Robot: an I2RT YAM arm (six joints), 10 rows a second.
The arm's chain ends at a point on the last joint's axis. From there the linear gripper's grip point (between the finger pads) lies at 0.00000 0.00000 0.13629 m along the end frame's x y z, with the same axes.
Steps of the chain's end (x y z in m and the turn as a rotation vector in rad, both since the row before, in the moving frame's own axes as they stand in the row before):
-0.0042, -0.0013, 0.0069, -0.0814, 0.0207, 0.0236
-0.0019, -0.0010, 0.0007, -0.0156, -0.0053, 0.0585
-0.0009, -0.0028, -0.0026, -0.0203, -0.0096, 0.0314
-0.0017, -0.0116, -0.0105, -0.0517, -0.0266, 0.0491
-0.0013, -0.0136, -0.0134, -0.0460, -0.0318, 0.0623
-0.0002, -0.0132, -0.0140, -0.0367, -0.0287, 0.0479
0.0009, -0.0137, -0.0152, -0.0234, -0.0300, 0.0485
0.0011, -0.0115, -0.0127, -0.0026, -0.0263, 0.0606
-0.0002, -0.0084, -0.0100, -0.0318, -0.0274, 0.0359
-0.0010, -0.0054, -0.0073, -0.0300, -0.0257, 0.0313
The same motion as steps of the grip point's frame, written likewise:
-0.0015, 0.0098, 0.0064, -0.0814, 0.0207, 0.0236
-0.0027, 0.0011, 0.0007, -0.0156, -0.0053, 0.0585
-0.0023, -0.0001, -0.0026, -0.0203, -0.0096, 0.0314
-0.0055, -0.0046, -0.0107, -0.0517, -0.0266, 0.0491
-0.0058, -0.0075, -0.0136, -0.0460, -0.0318, 0.0623
-0.0042, -0.0083, -0.0141, -0.0367, -0.0287, 0.0479
-0.0033, -0.0106, -0.0153, -0.0234, -0.0300, 0.0485
-0.0025, -0.0113, -0.0127, -0.0026, -0.0263, 0.0606
-0.0040, -0.0041, -0.0101, -0.0318, -0.0274, 0.0359
-0.0046, -0.0014, -0.0074, -0.0300, -0.0257, 0.0313

